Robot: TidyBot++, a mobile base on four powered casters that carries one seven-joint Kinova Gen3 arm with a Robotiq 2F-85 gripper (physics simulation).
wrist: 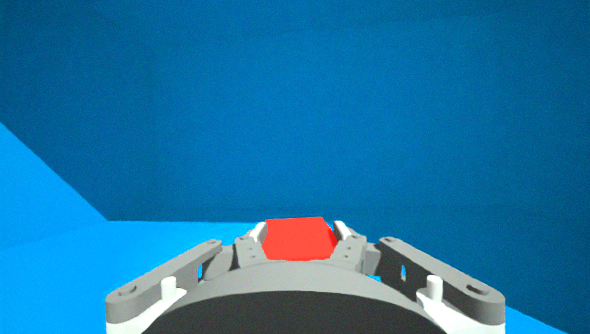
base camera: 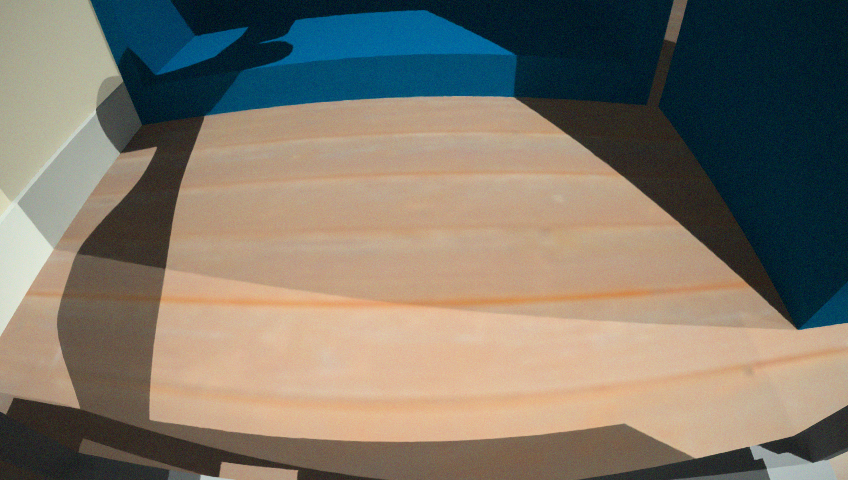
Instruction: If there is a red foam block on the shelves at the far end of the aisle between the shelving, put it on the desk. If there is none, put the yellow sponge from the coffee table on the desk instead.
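Places are measured from the arm's base along level axes (x ahead, y left, z up), in millimetres.
Pixels of known places: gripper, fingertip midpoint: (wrist: pixel 300 233).
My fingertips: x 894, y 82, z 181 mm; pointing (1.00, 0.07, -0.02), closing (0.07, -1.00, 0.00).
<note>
Behind a point stands the place of what it marks.
The red foam block (wrist: pixel 300 244) @(x 869, y 80, z 182 mm) is on the blue shelf in the wrist view, at the lower middle. My gripper (wrist: pixel 300 233) @(x 894, y 82, z 181 mm) is shut on it, with one finger pad against its left side and one against its right side. The block's lower front part is hidden behind the gripper body. The shelf board (wrist: pixel 150 242) @(x 974, y 301, z 137 mm) is bright blue around and behind the block. The gripper does not show in the base camera view. The desk, the yellow sponge and the coffee table do not show in either view.
Blue shelving (base camera: pixel 380 80) @(x 741, y 69, z -364 mm) stands across the far side in the base camera view. A dark blue shelf side (base camera: pixel 761 148) @(x 474, y -408, z -294 mm) rises at the right. A cream wall (base camera: pixel 47 77) @(x 601, y 544, z -214 mm) with a pale baseboard (base camera: pixel 65 160) @(x 541, y 531, z -323 mm) runs along the left. The arm's shadow crosses the wooden floor (base camera: pixel 416 261) @(x 403, y 14, z -397 mm).
</note>
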